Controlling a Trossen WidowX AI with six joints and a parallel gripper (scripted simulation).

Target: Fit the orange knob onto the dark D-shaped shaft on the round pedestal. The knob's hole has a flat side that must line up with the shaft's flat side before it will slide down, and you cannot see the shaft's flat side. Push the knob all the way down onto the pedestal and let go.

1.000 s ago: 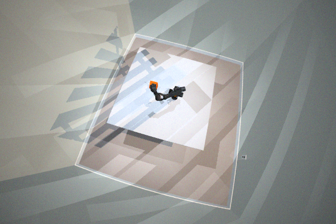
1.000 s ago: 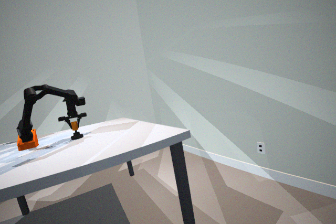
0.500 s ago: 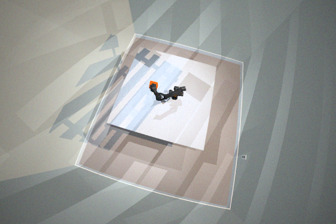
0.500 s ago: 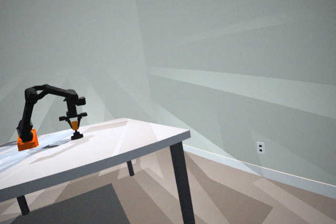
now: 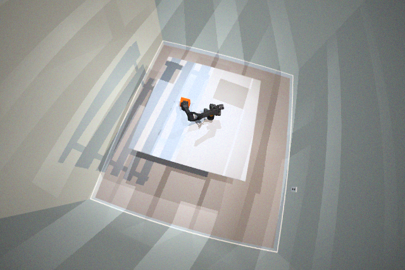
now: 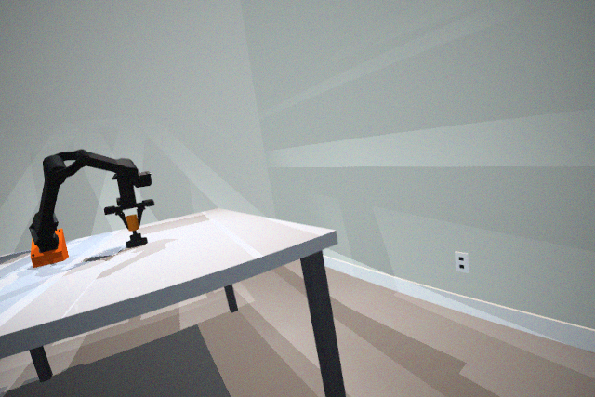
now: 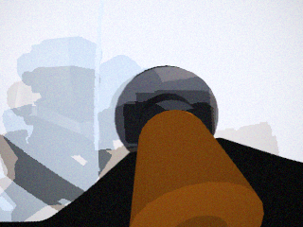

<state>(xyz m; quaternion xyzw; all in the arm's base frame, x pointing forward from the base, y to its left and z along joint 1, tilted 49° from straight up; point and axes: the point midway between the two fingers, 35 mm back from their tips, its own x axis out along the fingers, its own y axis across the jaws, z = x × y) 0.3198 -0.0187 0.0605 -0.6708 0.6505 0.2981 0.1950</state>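
Right now the orange knob is 20 mm above my gripper tip. Round my gripper tip: dark round pedestal (40 mm below).
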